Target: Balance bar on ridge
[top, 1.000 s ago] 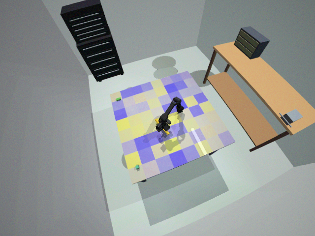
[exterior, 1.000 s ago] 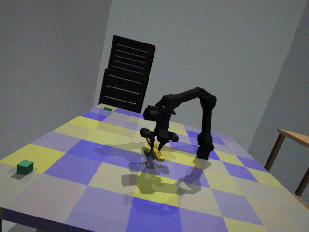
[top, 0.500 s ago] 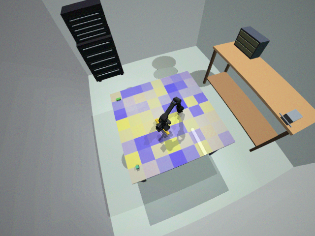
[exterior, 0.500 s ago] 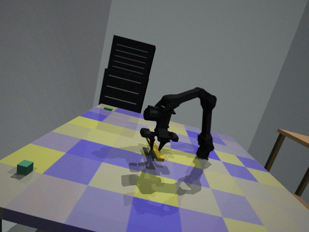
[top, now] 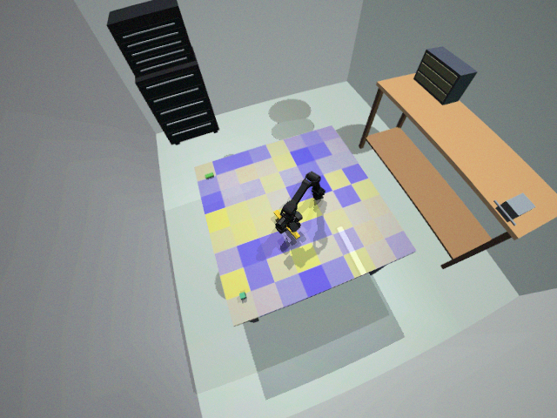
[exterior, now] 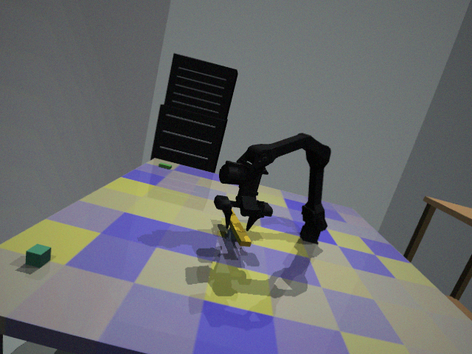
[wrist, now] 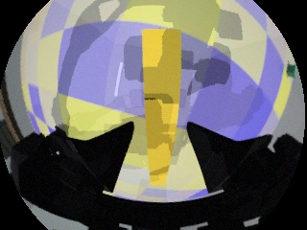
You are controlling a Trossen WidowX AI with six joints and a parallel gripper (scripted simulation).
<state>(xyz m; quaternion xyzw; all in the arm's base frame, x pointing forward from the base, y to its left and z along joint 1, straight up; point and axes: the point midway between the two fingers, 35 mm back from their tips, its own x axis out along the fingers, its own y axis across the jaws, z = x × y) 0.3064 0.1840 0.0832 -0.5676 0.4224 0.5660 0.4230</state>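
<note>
My gripper tip is now 10 mm short of the yellow bar and 30 mm to the left of it. Also, from my gripper tip: flat green block (430 mm ahead, 680 mm to the right, 40 mm below); teal cube (430 mm ahead, 320 mm to the left, 30 mm below).
</note>
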